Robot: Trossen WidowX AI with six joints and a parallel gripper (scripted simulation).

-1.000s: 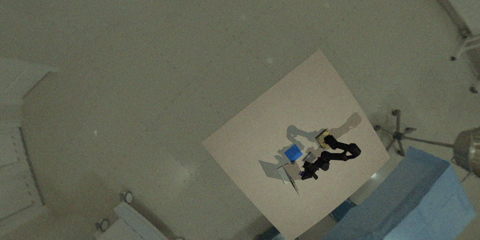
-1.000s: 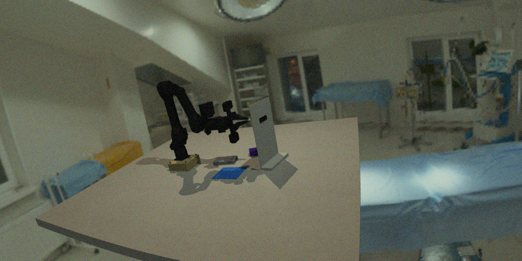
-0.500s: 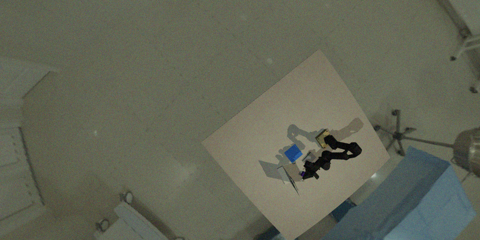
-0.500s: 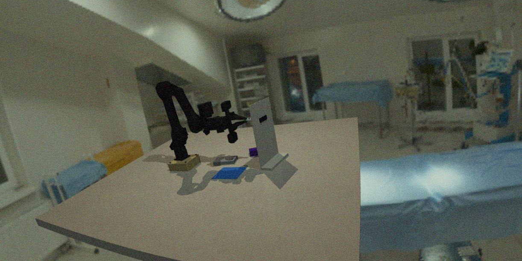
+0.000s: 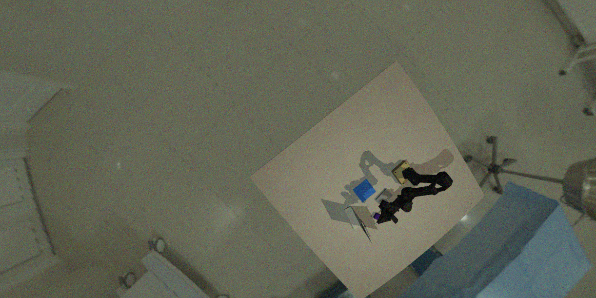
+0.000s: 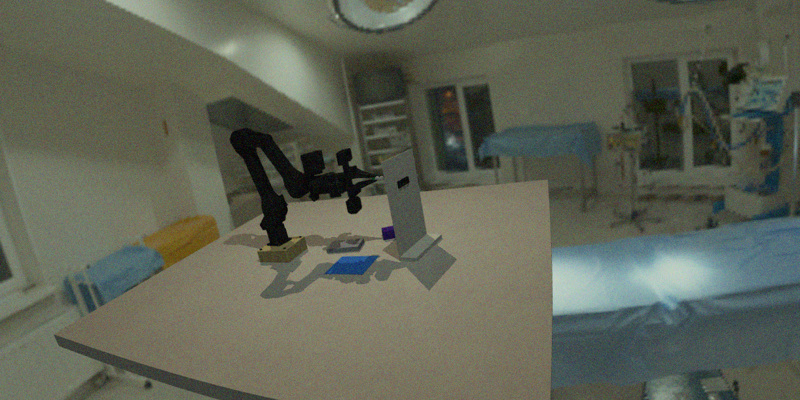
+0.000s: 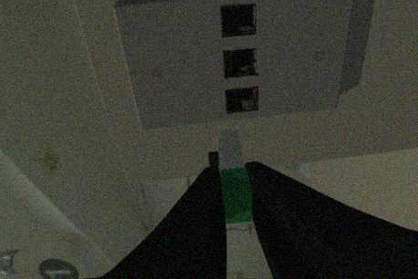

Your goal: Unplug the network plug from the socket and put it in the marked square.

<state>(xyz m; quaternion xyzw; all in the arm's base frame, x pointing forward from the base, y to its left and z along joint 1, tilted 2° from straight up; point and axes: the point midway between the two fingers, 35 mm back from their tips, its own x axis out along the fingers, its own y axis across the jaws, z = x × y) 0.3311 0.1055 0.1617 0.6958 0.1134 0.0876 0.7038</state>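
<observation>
My gripper tip is 210 mm above the blue marked square, 140 mm to the left of it and 40 mm past it. Round my gripper tip: purple block: 200 mm below, 80 mm to the left, 50 mm behind; grey upright panel: 90 mm below, 90 mm ahead; network plug: right at my gripper tip.
</observation>
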